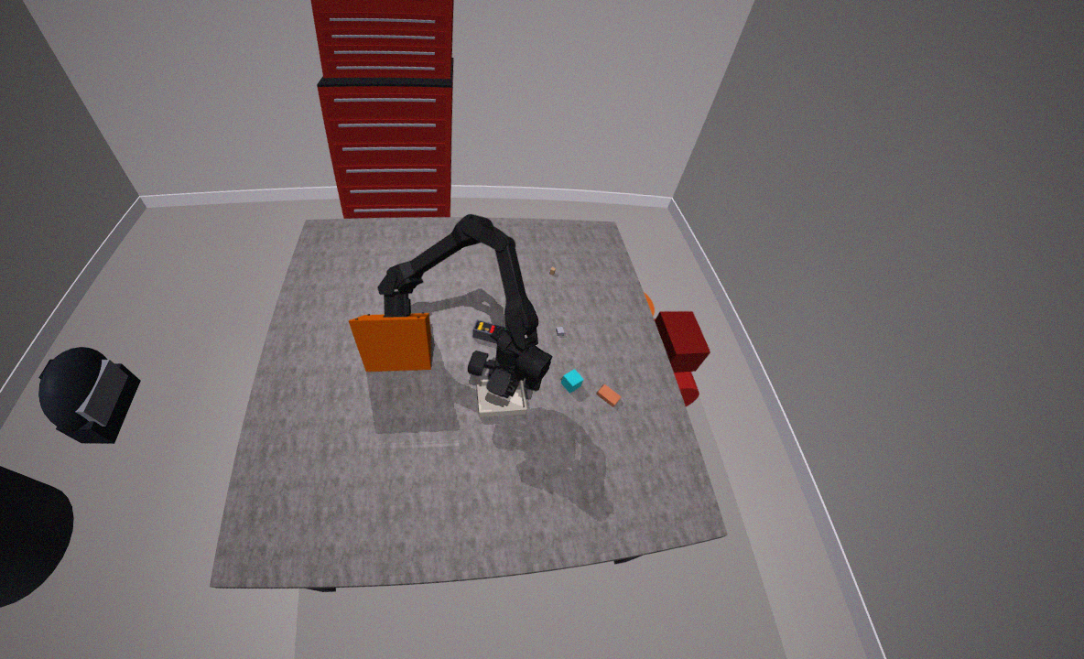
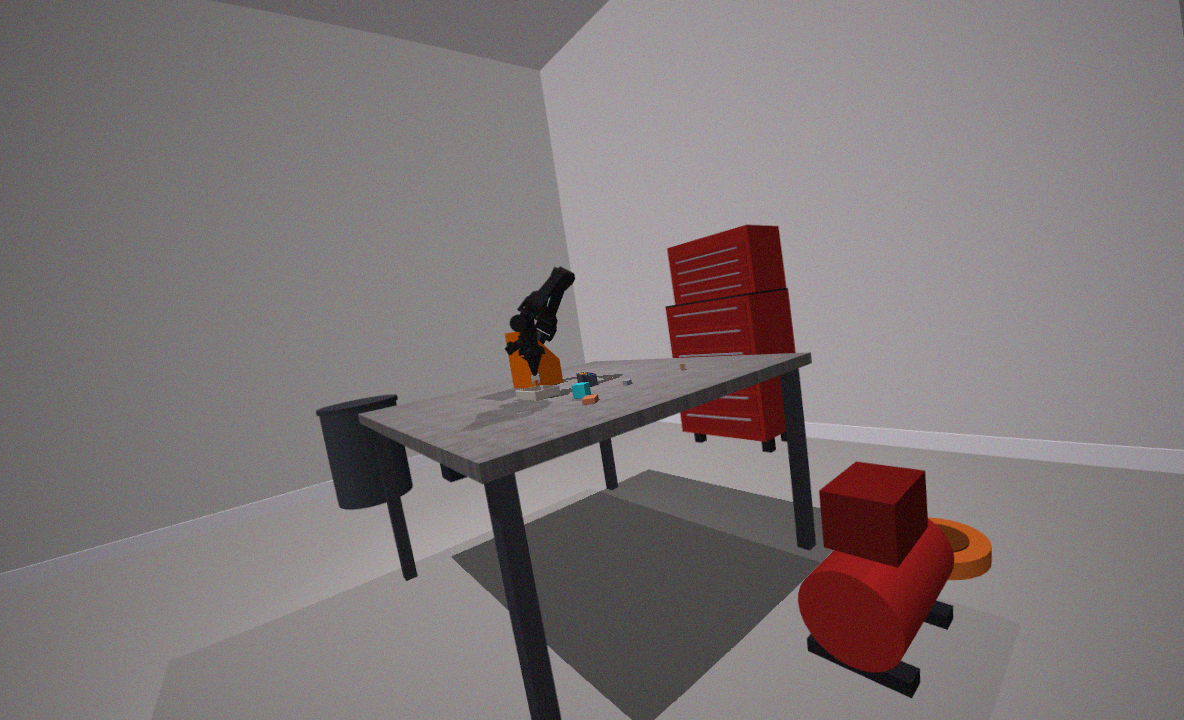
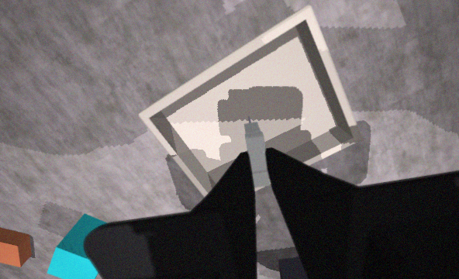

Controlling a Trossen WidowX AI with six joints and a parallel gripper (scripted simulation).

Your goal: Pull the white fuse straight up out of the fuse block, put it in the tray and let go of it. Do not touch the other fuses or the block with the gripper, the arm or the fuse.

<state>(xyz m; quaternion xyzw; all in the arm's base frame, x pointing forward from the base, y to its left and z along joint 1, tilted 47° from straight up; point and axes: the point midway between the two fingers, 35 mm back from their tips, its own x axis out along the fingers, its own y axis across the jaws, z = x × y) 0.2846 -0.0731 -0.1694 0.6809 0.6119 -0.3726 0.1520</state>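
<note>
Now: the white fuse 10 mm below my gripper tip. Also, from my gripper tip: grey piece: 240 mm to the left, 210 mm ahead, 70 mm below; cube: 210 mm ahead, 60 mm below, 40 mm to the left; white tray: 70 mm below.
</note>
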